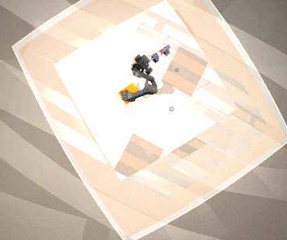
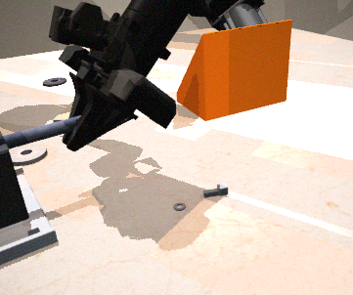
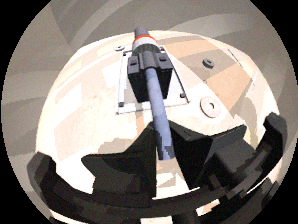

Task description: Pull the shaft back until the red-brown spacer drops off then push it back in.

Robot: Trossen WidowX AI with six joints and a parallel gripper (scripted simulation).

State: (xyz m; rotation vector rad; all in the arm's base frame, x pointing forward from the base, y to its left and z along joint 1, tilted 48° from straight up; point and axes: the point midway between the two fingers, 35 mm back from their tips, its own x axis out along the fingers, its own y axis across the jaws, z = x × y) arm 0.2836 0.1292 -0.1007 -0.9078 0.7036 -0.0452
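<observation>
The blue-grey shaft lies 60 mm ahead of my gripper tip, 20 mm to the left of it and 20 mm above it. Round my gripper tip: red-brown spacer: 130 mm ahead, 30 mm to the left, 20 mm above; then small grey bolt: 140 mm behind, 70 mm to the left, 50 mm below; then pale washer: 60 mm ahead, 110 mm to the right, 50 mm below.
</observation>
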